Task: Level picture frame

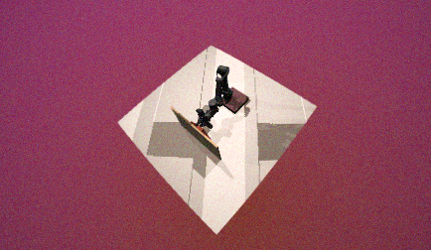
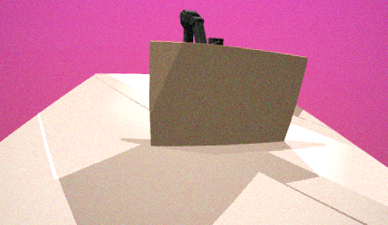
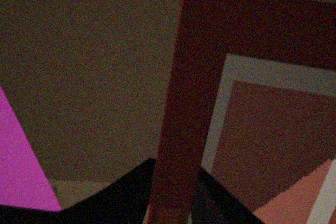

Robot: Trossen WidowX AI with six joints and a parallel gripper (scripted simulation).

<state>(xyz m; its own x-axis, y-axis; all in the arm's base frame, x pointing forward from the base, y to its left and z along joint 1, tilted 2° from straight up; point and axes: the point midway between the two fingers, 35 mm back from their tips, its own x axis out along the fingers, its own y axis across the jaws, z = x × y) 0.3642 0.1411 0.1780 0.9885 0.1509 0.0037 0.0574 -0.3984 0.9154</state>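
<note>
Now: the picture frame 50 mm below my gripper tip and 20 mm to the left of it. Also, from my gripper tip: wall panel (60 mm below, 20 mm ahead, 10 mm to the left).
</note>
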